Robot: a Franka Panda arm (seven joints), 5 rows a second.
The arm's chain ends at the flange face. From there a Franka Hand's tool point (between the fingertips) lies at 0.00 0.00 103.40 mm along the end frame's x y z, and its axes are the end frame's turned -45 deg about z.
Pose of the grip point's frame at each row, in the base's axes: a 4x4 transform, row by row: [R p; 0 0 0 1], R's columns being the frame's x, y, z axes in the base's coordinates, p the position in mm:
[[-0.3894, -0.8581, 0.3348, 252.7], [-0.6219, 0.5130, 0.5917, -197.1], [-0.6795, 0.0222, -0.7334, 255.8], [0, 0, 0, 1]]
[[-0.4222, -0.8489, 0.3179, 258.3], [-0.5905, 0.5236, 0.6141, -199.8], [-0.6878, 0.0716, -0.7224, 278.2], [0, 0, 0, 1]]
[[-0.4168, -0.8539, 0.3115, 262.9], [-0.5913, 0.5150, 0.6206, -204.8], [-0.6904, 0.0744, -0.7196, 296.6], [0, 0, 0, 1]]
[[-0.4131, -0.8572, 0.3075, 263.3], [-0.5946, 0.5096, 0.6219, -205.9], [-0.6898, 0.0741, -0.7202, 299.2], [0, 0, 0, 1]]
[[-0.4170, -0.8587, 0.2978, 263.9], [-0.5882, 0.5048, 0.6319, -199.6], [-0.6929, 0.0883, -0.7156, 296.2], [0, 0, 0, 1]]
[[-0.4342, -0.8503, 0.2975, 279.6], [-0.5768, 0.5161, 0.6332, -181.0], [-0.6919, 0.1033, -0.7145, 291.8], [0, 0, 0, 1]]
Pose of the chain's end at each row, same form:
[[-0.8821, -0.3314, 0.3348, 218.1], [-0.0770, 0.8025, 0.5917, -258.3], [-0.4648, 0.4962, -0.7334, 331.6], [0, 0, 0, 1]]
[[-0.8988, -0.3017, 0.3179, 225.4], [-0.0473, 0.7878, 0.6141, -263.3], [-0.4357, 0.5370, -0.7224, 352.9], [0, 0, 0, 1]]
[[-0.8985, -0.3091, 0.3115, 230.7], [-0.0540, 0.7823, 0.6206, -269.0], [-0.4356, 0.5408, -0.7196, 371.0], [0, 0, 0, 1]]
[[-0.8982, -0.3140, 0.3075, 231.5], [-0.0601, 0.7808, 0.6219, -270.2], [-0.4354, 0.5402, -0.7202, 373.7], [0, 0, 0, 1]]
[[-0.9021, -0.3123, 0.2978, 233.1], [-0.0590, 0.7729, 0.6319, -264.9], [-0.4275, 0.5524, -0.7156, 370.2], [0, 0, 0, 1]]
[[-0.9083, -0.2942, 0.2975, 248.8], [-0.0429, 0.7728, 0.6332, -246.5], [-0.4162, 0.5623, -0.7145, 365.7], [0, 0, 0, 1]]

